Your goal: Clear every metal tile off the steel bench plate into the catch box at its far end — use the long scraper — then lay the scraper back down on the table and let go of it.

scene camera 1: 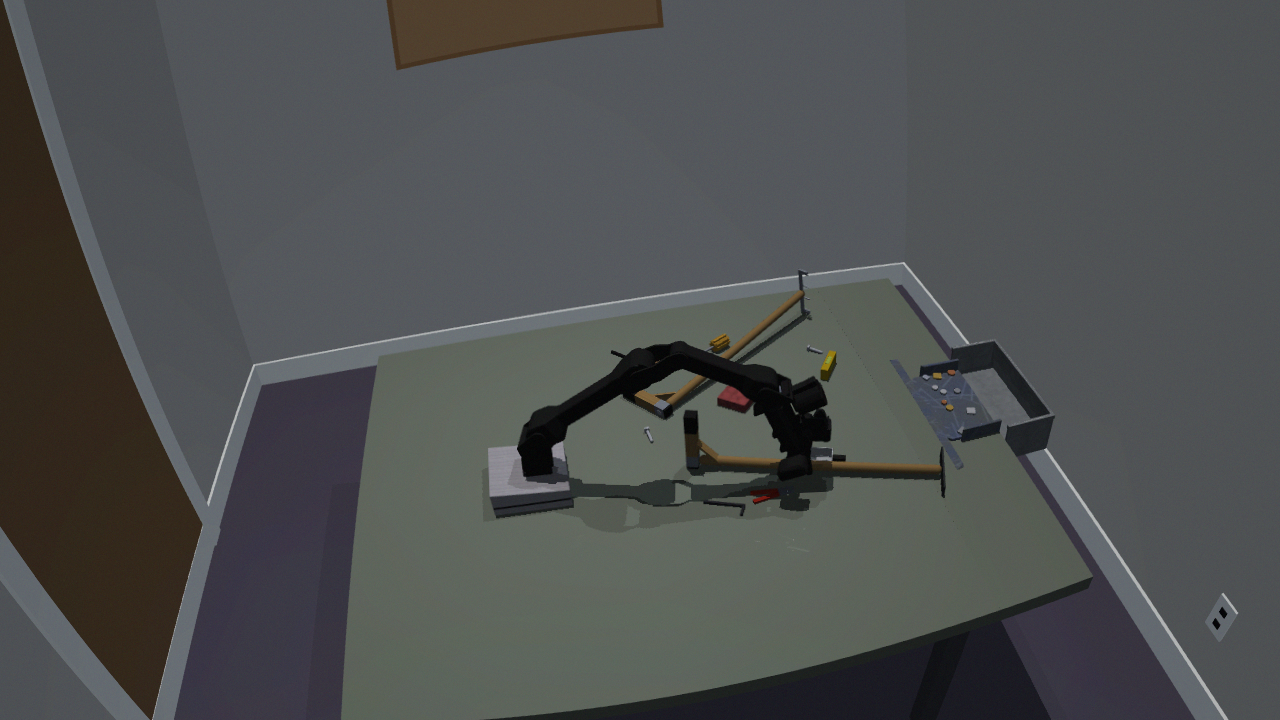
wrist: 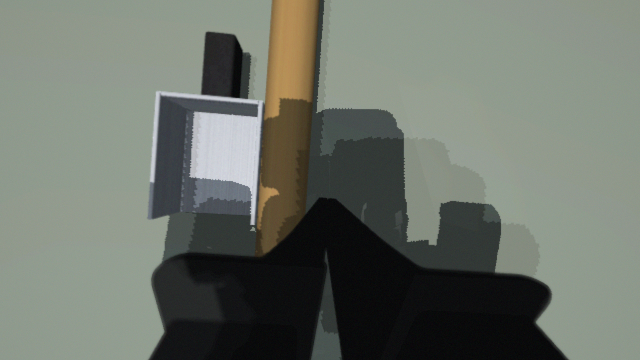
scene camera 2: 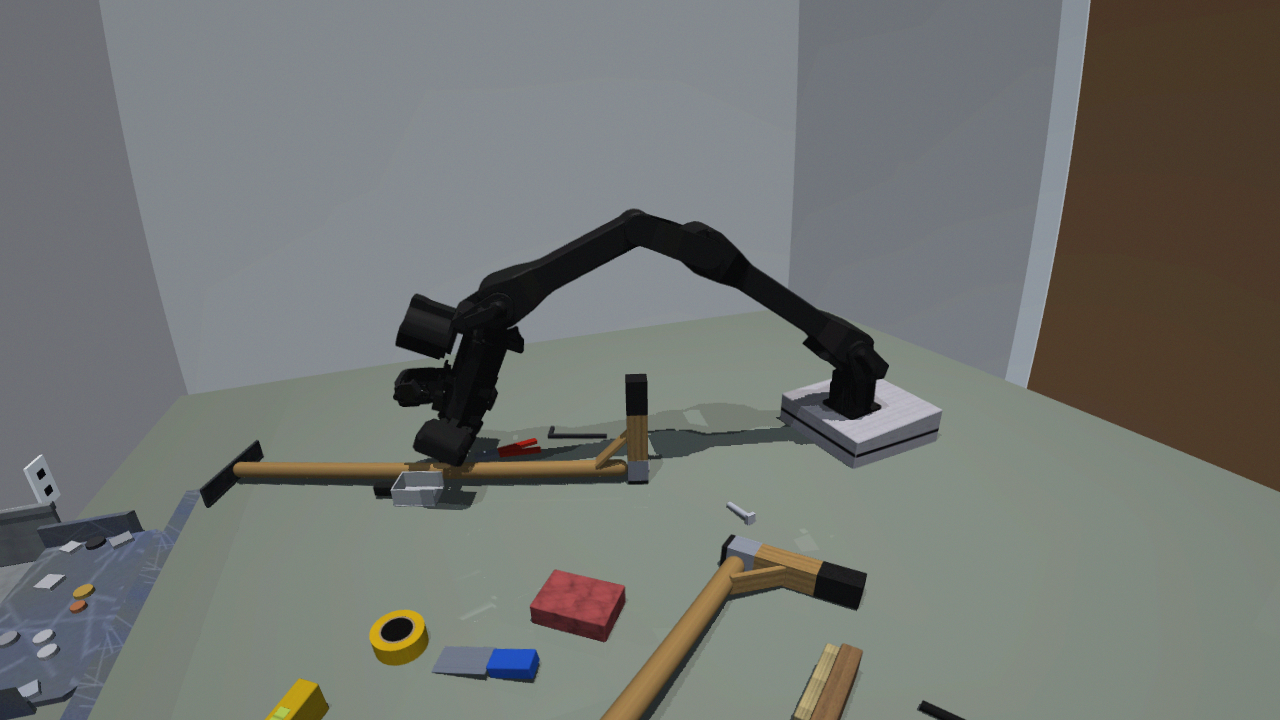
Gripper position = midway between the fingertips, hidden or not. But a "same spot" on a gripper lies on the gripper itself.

Scene:
my gripper: scene camera 1 810, 473; wrist; scene camera 2
long scraper: scene camera 1; wrist 292, 49; scene camera 2
same spot on long scraper: (scene camera 2: 245, 465) = (scene camera 1: 932, 464)
same spot on my gripper: (wrist: 381, 297) = (scene camera 2: 441, 418)

